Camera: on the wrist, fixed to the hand. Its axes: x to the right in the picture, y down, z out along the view.
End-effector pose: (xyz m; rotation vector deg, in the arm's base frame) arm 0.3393 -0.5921 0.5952 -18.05 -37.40 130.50
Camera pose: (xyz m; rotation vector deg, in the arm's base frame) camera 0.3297 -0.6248 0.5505 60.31 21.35 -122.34
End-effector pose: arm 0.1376 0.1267 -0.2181 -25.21 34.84 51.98
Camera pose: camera 0.0828 0.1319 -0.2295 -13.13 62.51 141.53
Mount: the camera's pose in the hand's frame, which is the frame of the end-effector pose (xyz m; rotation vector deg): -0.0152 0.0495 -0.0219 -14.27 14.90 90.60
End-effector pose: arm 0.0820 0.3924 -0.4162 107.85 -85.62 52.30
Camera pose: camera 0.0279 0.4075 -0.4141 3.19 -150.40 76.94
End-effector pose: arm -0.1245 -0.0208 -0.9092 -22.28 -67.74 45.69
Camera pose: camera -0.1237 0.0043 -0.9595 -95.65 -30.56 105.52
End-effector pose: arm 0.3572 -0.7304 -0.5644 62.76 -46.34 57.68
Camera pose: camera 0.3065 -0.7064 -0.5682 -7.00 -88.18 124.30
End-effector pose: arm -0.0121 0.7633 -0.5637 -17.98 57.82 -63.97
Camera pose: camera -0.0012 0.8042 -0.6007 25.16 68.56 24.06
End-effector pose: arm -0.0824 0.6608 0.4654 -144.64 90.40 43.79
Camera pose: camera -0.1221 0.6432 0.5011 35.76 -138.17 -23.83
